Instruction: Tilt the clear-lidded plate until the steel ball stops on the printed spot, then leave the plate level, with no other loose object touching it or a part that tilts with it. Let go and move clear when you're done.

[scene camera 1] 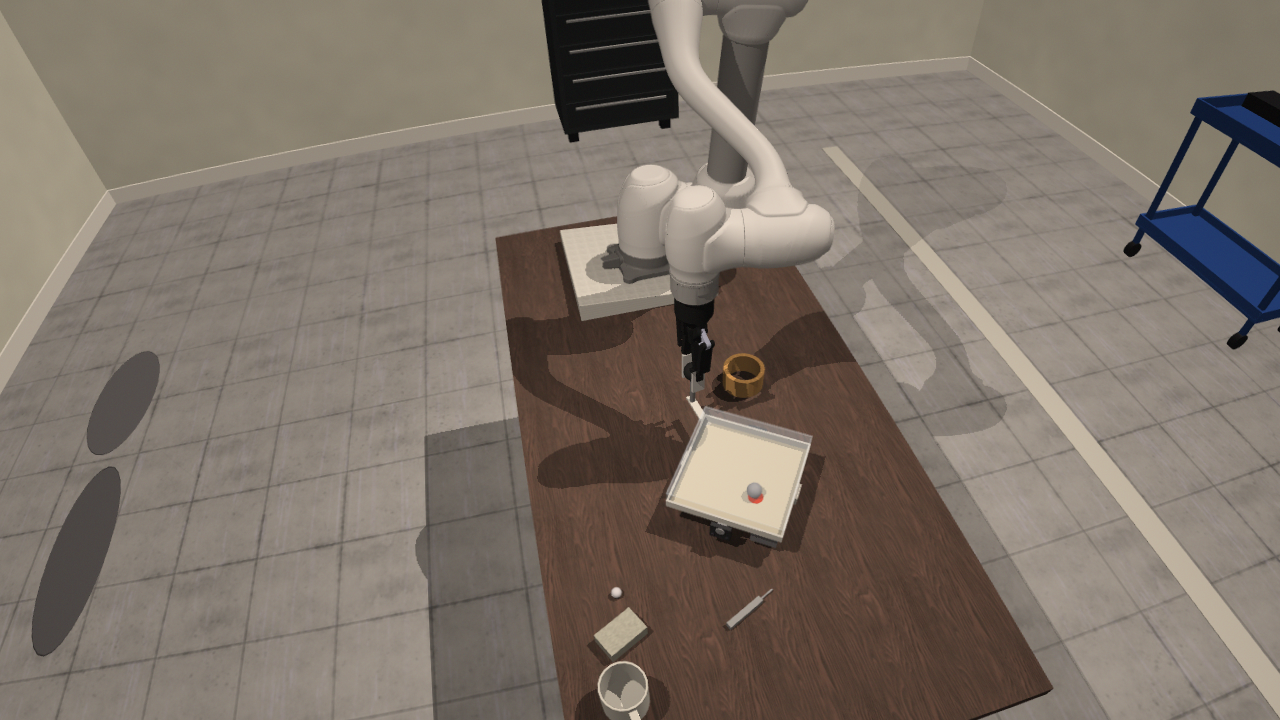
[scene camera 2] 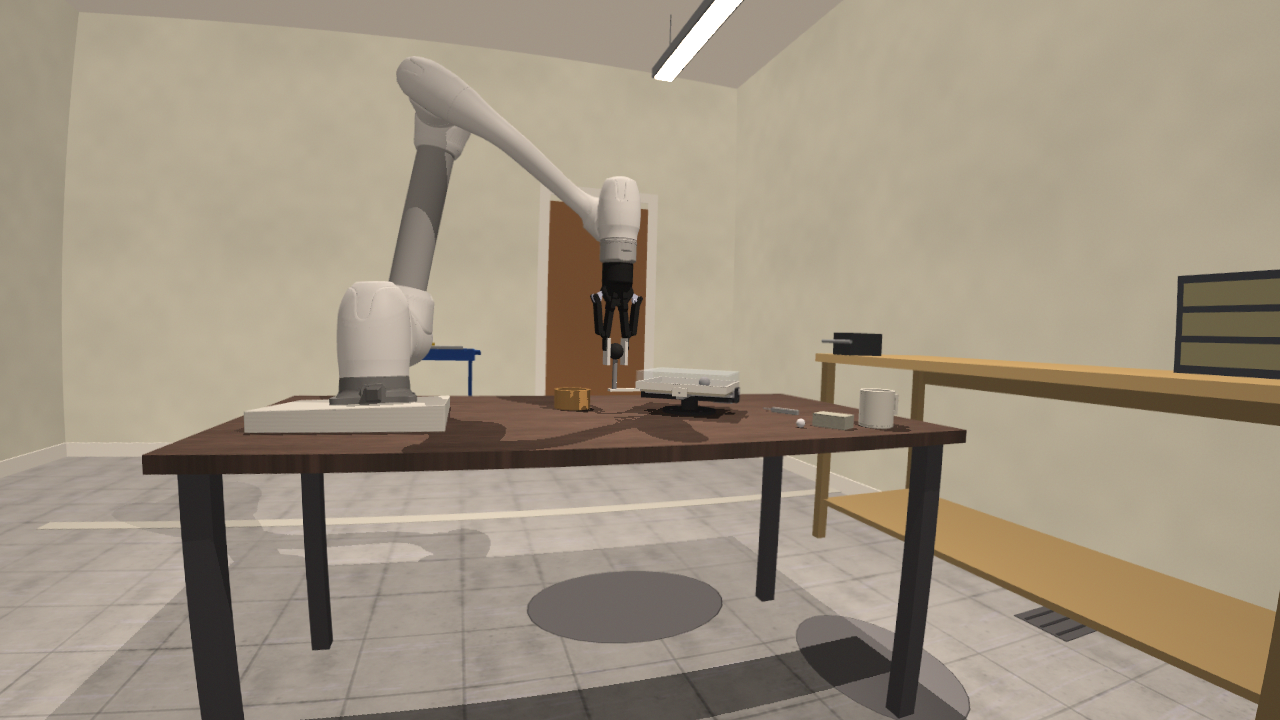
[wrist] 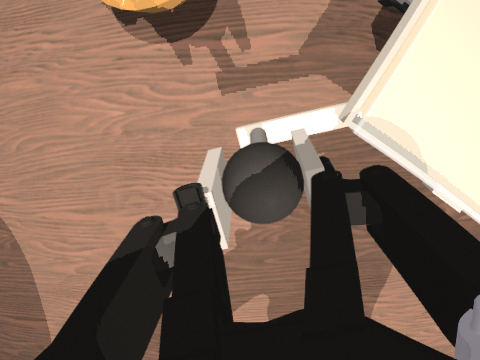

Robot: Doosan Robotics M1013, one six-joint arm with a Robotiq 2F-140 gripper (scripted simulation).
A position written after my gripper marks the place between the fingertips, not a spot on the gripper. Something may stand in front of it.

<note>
In view: my gripper (scene camera 2: 615, 364), a white mug (scene camera 2: 875, 408) and a beige block (scene camera 1: 617, 637).
My gripper is seen too in scene camera 1 (scene camera 1: 692, 382) and in the wrist view (wrist: 261, 161). The wrist view does not show the white mug: it is out of frame. The wrist view does not show the beige block: it is out of frame.
</note>
